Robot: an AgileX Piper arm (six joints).
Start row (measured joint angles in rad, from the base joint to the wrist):
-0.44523 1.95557 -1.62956 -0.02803 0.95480 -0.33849
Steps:
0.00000 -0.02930 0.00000 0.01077 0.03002 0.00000
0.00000 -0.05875 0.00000 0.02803 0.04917 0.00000
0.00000 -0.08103 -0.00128 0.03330 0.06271 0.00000
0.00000 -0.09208 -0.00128 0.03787 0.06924 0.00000
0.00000 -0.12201 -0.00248 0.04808 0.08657 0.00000
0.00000 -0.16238 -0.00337 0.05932 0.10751 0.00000
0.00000 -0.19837 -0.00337 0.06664 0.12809 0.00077
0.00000 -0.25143 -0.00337 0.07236 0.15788 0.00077
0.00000 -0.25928 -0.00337 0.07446 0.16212 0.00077
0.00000 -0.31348 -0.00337 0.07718 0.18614 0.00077
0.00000 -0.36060 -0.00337 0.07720 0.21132 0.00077
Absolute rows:
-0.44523 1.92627 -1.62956 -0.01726 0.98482 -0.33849
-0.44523 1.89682 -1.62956 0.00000 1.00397 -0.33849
-0.44523 1.87454 -1.63084 0.00527 1.01751 -0.33849
-0.44523 1.86349 -1.63084 0.00984 1.02404 -0.33849
-0.44523 1.83356 -1.63204 0.02005 1.04137 -0.33849
-0.44523 1.79319 -1.63293 0.03129 1.06231 -0.33849
-0.44523 1.75720 -1.63293 0.03861 1.08289 -0.33772
-0.44523 1.70414 -1.63293 0.04433 1.11268 -0.33772
-0.44523 1.69629 -1.63293 0.04643 1.11692 -0.33772
-0.44523 1.64209 -1.63293 0.04915 1.14094 -0.33772
-0.44523 1.59497 -1.63293 0.04917 1.16612 -0.33772

